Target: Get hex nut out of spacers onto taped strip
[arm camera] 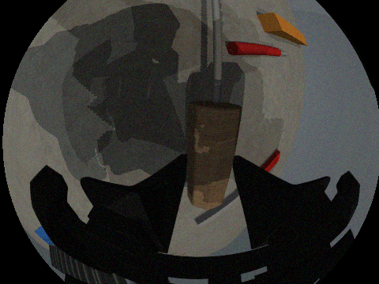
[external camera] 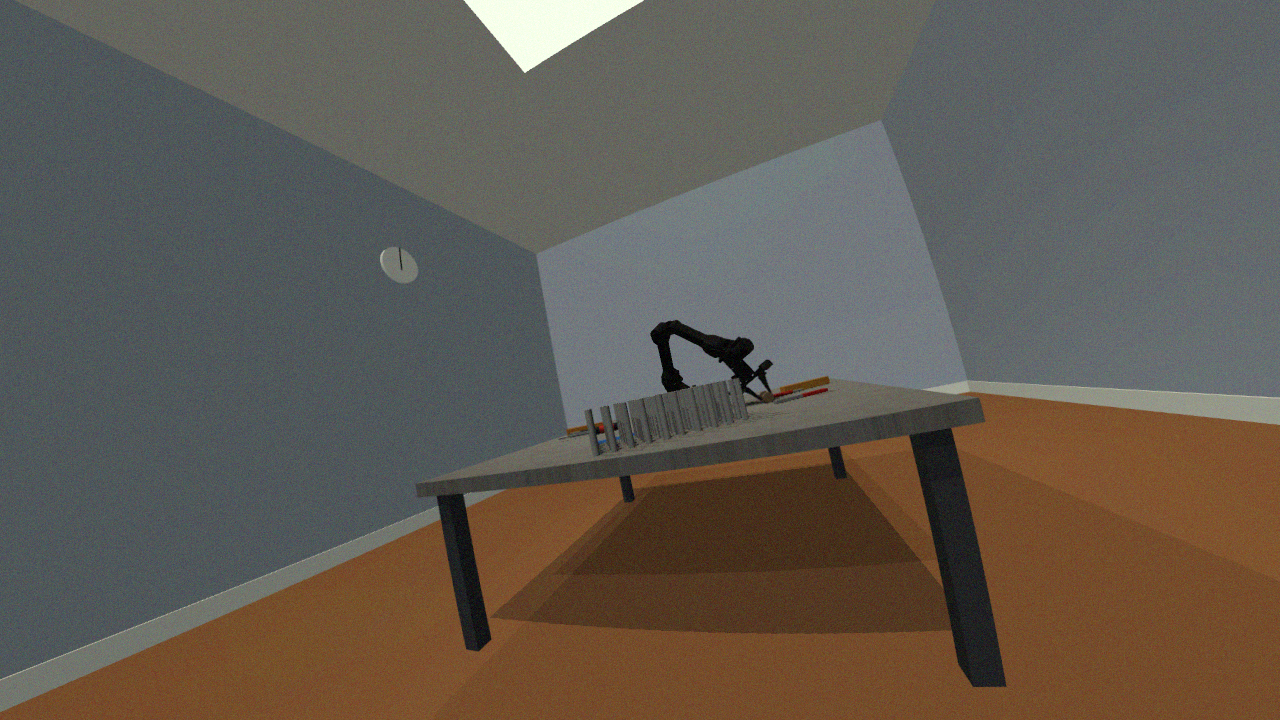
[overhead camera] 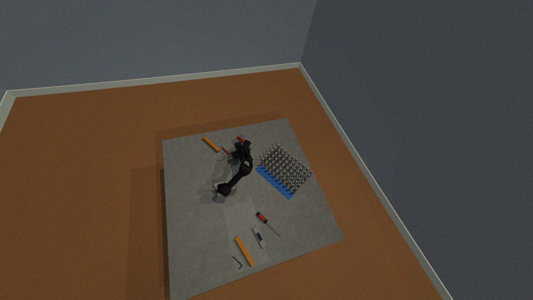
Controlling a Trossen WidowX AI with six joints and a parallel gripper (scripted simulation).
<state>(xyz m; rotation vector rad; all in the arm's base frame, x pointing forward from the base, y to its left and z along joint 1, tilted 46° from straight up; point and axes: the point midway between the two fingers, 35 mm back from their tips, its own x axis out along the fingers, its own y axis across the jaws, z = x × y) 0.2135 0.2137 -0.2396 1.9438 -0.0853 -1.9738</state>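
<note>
My gripper tip is 10 cm past the hook tool and 2 cm to the left of it. Also, from my gripper tip: blue taped strip 25 cm ahead, 35 cm to the right, 2 cm below; dark flat tool 1 cm ahead, 77 cm to the right; thin red tool 15 cm behind, 9 cm to the left, 1 cm below.
</note>
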